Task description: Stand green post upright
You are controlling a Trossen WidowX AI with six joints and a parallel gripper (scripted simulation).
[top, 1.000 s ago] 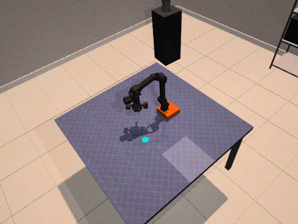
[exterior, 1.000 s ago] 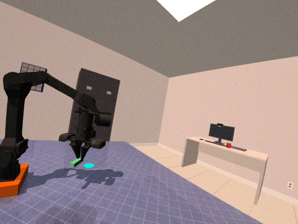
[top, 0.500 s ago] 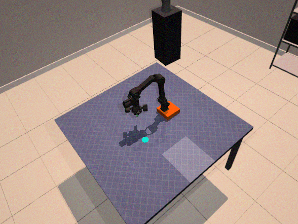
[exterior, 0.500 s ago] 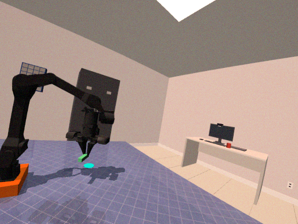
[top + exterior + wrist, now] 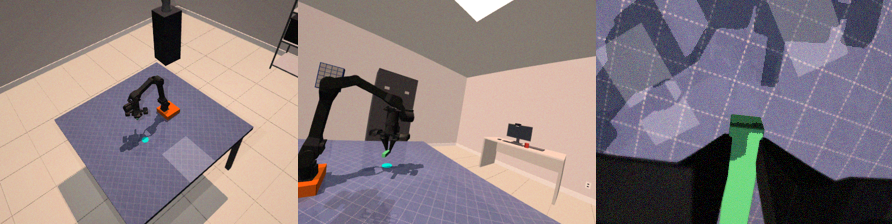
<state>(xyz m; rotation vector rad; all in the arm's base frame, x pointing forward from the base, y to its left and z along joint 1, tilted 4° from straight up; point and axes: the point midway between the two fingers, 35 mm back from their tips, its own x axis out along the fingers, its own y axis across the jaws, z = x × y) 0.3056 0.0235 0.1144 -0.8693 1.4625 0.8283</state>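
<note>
Now: gripper tip 140 mm above the cyan circle, 130 mm to the right of it and 20 mm short of it. Also, from my gripper tip: green post 20 mm to the right, 10 mm behind.
</note>
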